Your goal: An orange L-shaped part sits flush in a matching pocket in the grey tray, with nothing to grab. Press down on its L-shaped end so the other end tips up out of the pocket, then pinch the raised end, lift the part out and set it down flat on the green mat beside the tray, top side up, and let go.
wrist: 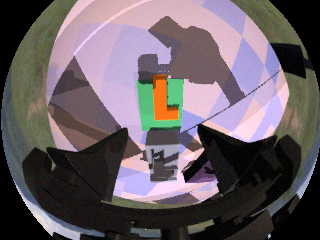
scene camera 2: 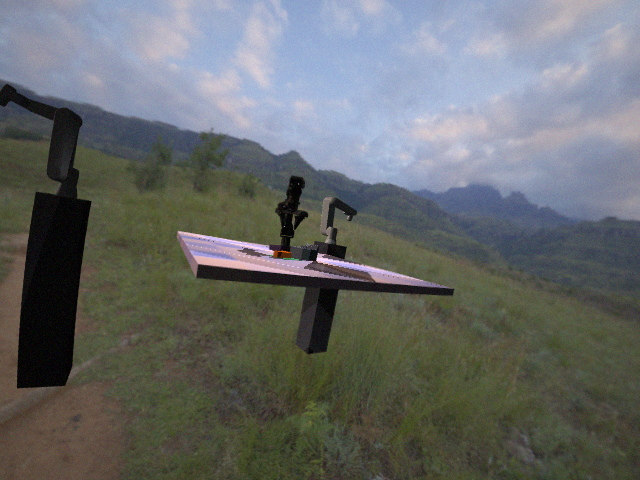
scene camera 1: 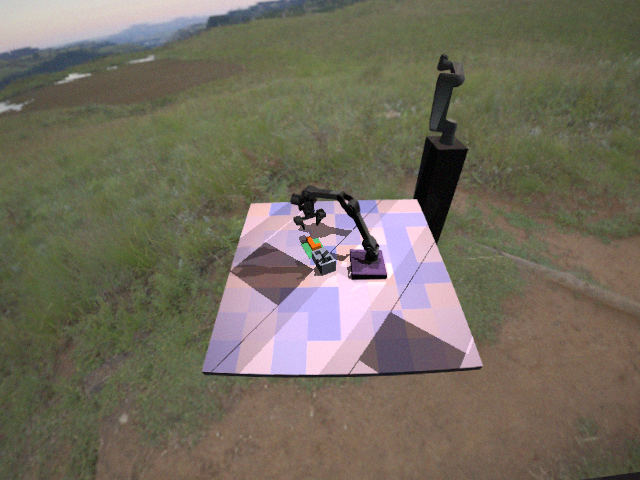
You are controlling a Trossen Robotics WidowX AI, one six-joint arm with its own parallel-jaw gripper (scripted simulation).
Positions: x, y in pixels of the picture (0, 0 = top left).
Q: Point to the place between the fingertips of the gripper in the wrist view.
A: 163, 129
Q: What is the gripper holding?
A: Nothing.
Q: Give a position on a green mat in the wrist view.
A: At 175, 97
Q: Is the gripper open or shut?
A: Open.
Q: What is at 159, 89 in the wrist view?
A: An orange L-shaped part.
